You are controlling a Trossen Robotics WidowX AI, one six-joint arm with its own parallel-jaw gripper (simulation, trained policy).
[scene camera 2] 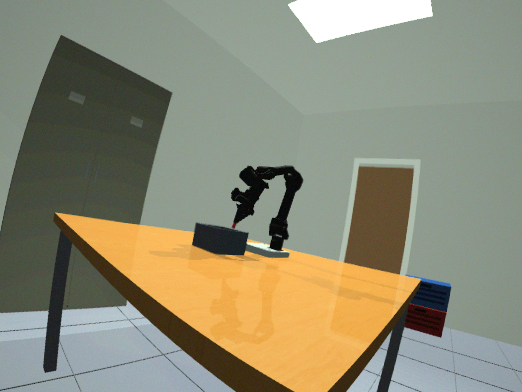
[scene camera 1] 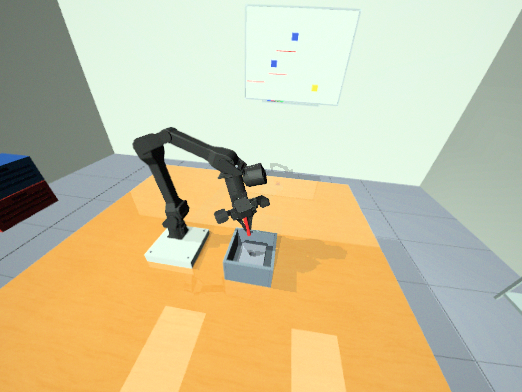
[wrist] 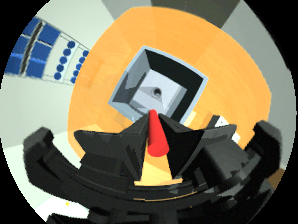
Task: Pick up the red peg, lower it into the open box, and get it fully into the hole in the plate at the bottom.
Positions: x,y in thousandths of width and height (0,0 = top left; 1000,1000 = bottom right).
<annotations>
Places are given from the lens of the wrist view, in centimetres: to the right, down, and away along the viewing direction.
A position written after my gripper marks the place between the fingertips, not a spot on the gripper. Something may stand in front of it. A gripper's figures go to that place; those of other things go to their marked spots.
my gripper (wrist: 515,520): 1, 0, 10
red peg (wrist: 529,645): 1, 2, 4
grey box (wrist: 646,364): 11, -8, 14
grey plate (wrist: 518,373): 2, -7, 16
The marked spots on the red peg and the grey plate are 15 cm apart.
</annotations>
